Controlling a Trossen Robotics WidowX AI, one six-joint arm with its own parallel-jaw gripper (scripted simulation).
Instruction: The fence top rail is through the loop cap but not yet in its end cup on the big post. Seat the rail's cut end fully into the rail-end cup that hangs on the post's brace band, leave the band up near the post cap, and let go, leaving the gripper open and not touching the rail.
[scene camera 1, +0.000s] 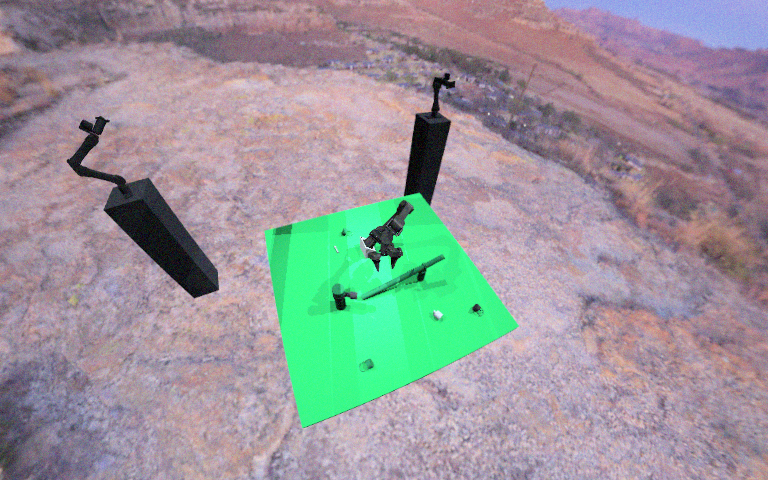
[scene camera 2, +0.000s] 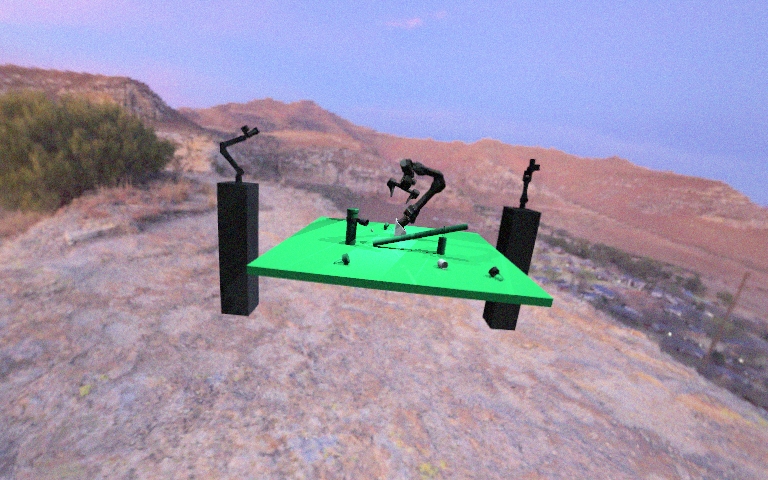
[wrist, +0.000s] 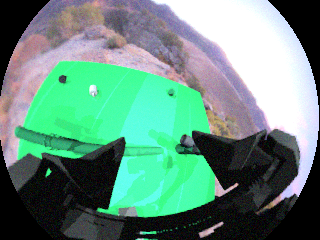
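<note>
There's a dark green top rail (wrist: 50, 141) here, and as for my gripper (wrist: 159, 137), it's open and it's holding nothing.
</note>
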